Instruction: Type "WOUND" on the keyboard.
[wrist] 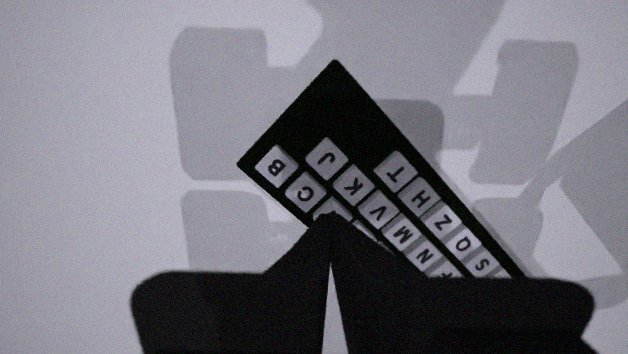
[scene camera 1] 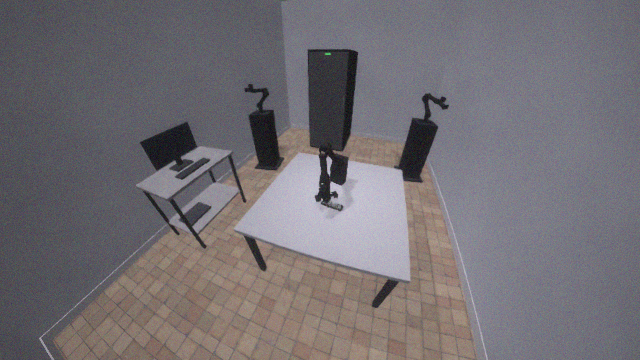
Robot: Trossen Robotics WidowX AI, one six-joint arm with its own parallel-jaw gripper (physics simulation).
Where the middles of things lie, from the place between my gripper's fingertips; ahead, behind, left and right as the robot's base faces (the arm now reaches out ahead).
Labels:
My gripper is now 5 cm to the right of the black keyboard (wrist: 333,140) and 1 cm above it. The rest, counted from my hand: N key (wrist: 422,253) 5 cm to the left, 1 cm below.

